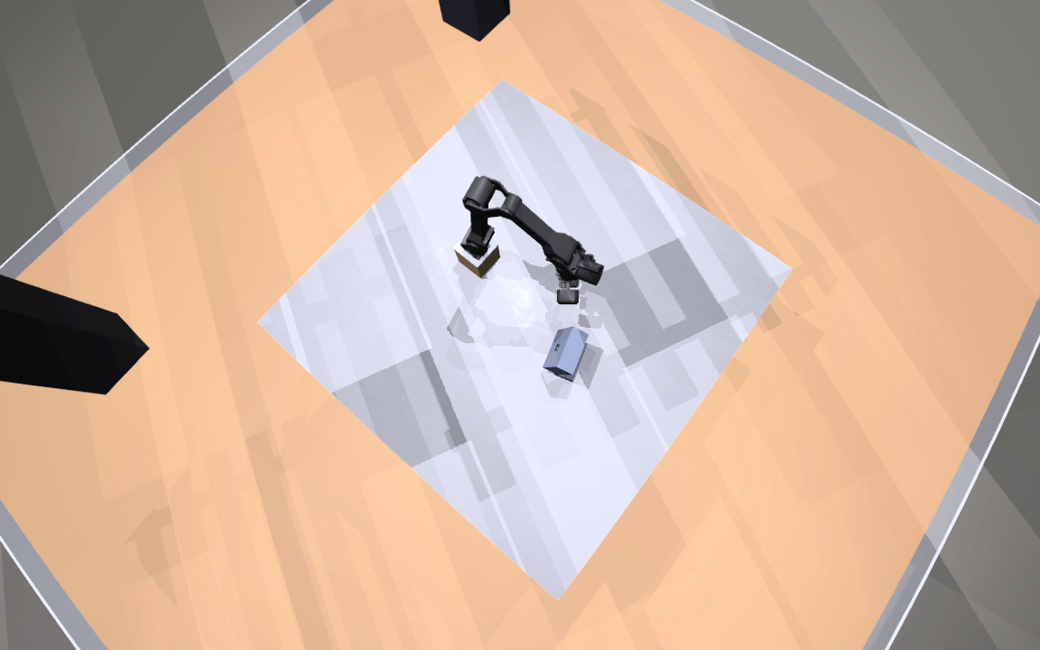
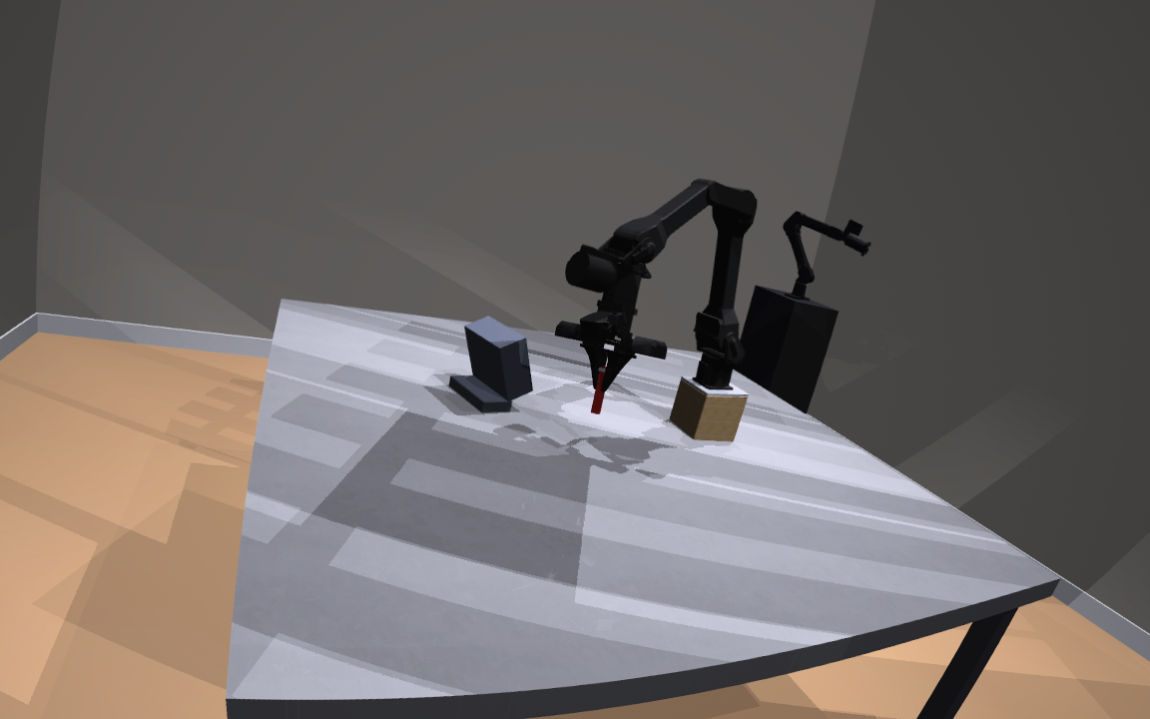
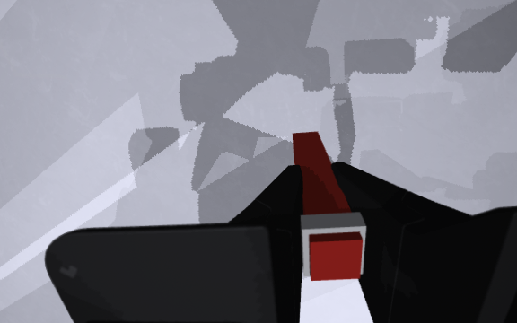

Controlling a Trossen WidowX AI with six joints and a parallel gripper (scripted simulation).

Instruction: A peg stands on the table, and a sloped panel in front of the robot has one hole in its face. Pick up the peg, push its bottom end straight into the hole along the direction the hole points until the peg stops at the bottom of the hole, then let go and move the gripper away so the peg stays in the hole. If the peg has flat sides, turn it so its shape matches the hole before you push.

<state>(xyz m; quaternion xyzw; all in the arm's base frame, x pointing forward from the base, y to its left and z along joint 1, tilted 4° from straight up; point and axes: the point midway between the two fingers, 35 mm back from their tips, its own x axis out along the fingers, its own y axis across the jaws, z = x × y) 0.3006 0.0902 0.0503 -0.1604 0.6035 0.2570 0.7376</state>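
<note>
My gripper tip is 120 mm short of the sloped panel, 190 mm to the left of it and 20 mm above it. From my gripper tip the other things lie so: red square peg 20 mm above; low foot 140 mm ahead, 180 mm to the right, 90 mm below.
</note>
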